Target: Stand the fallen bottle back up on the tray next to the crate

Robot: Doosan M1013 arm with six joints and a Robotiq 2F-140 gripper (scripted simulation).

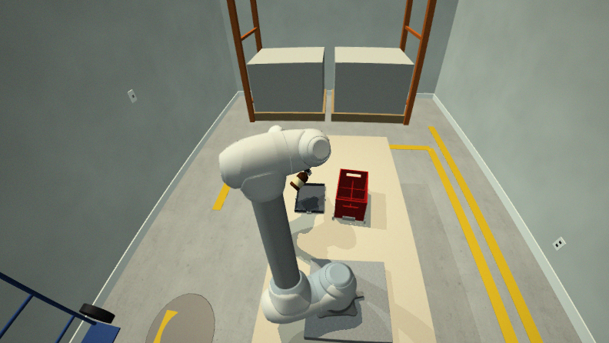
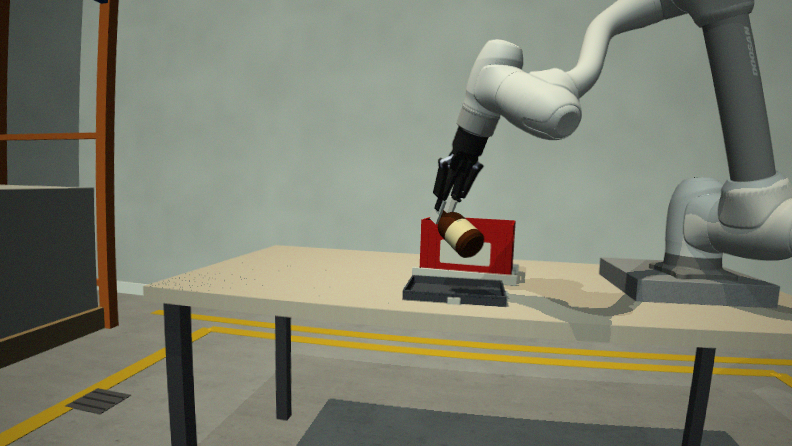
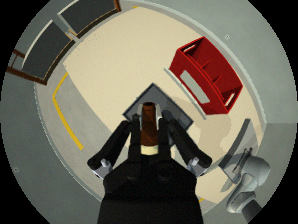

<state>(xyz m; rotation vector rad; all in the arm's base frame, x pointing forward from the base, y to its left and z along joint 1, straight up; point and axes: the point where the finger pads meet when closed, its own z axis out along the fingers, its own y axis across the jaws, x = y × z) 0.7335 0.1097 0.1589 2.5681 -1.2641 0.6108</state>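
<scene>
The bottle lies 30 mm behind my hand, 30 mm to the left of it and 40 mm below it. Round my hand: tray (40 mm behind, 20 mm to the right, 210 mm below); red crate (100 mm behind, 280 mm to the right, 140 mm below).
</scene>
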